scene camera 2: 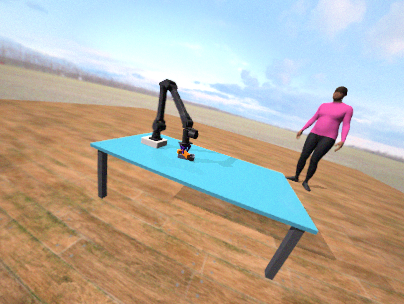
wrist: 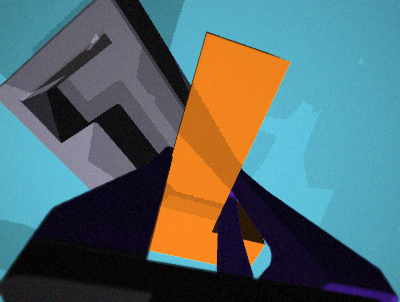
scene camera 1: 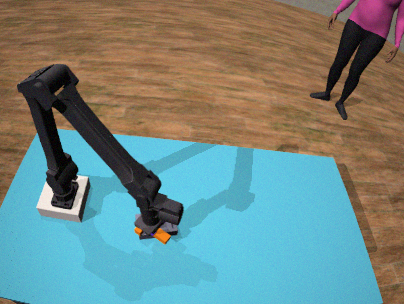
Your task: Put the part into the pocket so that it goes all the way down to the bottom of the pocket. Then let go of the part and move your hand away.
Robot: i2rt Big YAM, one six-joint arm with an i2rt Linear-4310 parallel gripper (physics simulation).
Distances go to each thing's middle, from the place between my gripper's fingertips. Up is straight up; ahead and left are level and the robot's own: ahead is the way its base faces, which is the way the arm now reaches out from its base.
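There is a grey pocket block [wrist: 105, 94] 40 mm to the left of my hand, and it is also 30 mm below my hand and 10 mm ahead of it. The orange L-shaped part [wrist: 233, 86] is right at my hand.
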